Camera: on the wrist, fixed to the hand. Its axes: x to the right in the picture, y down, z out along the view.
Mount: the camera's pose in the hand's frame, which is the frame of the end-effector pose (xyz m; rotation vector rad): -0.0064 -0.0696 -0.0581 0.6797 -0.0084 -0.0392
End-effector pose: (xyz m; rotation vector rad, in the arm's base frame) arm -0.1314 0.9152 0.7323 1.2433 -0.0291 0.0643
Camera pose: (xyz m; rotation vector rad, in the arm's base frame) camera -0.1340 0.9477 0.6475 1.9230 0.0118 0.0350
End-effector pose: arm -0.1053 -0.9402 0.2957 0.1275 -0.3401 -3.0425
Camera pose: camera -0.0984 -0.8846 0.2242 0.1572 -1.3627 -2.8193
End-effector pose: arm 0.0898 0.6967 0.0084 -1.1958 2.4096 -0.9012
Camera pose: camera 0.1057 0.6934 0.0978 -0.9644 1.8187 -1.5476
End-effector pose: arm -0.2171 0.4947 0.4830 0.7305 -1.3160 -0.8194
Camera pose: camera -0.1667 0.4633 0.4142 1.2854 -1.6055 -0.3895
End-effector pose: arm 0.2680 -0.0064 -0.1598 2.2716 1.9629 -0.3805
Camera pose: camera 0.2052 0.0127 -0.0969 -1.9972 -1.6331 0.9483
